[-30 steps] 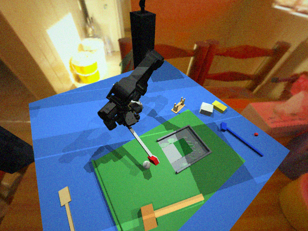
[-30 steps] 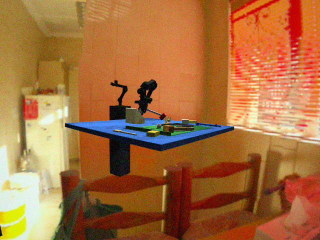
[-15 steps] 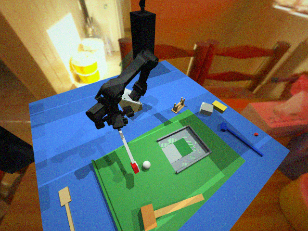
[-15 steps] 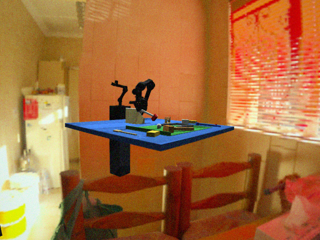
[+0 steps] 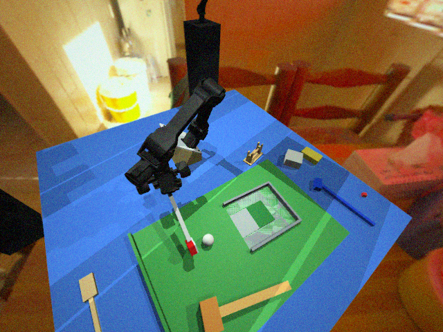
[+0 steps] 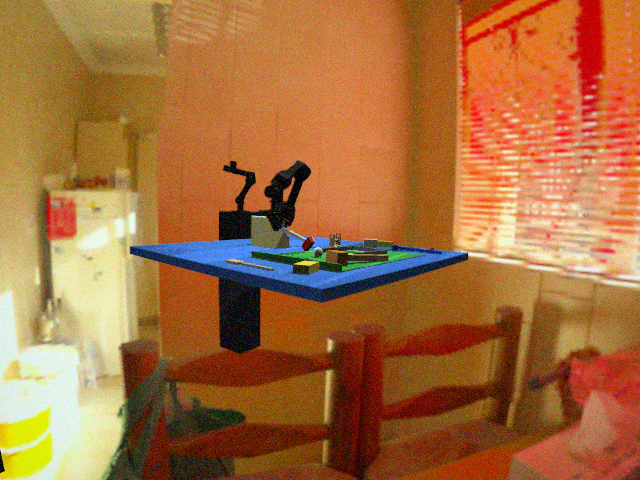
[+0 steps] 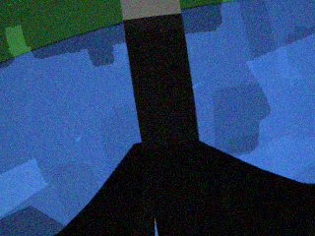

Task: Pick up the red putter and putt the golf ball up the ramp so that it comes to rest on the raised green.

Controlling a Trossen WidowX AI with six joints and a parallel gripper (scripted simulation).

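The red putter lies 12 cm ahead of my gripper tip, 2 cm to the right of it and 1 cm below it. The rest, counted from my gripper tip: white golf ball: 23 cm ahead, 2 cm to the left, 8 cm below; white block: 20 cm ahead, 62 cm to the left, 8 cm below; green mat: 30 cm ahead, 14 cm to the left, 10 cm below.
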